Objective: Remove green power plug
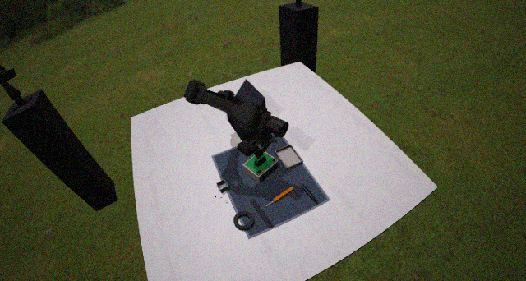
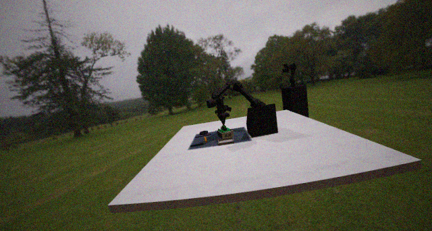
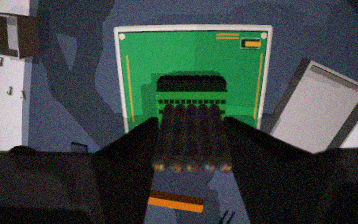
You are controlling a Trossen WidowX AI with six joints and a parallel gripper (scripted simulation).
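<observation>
Right now the green power plug is 30 mm below my gripper tip. From my gripper tip the other things lie so: grey tray 20 mm ahead, 140 mm to the left, 110 mm below; dark bar 190 mm ahead, 120 mm to the right, 110 mm below; dark blue mat 50 mm ahead, 10 mm to the right, 110 mm below.
</observation>
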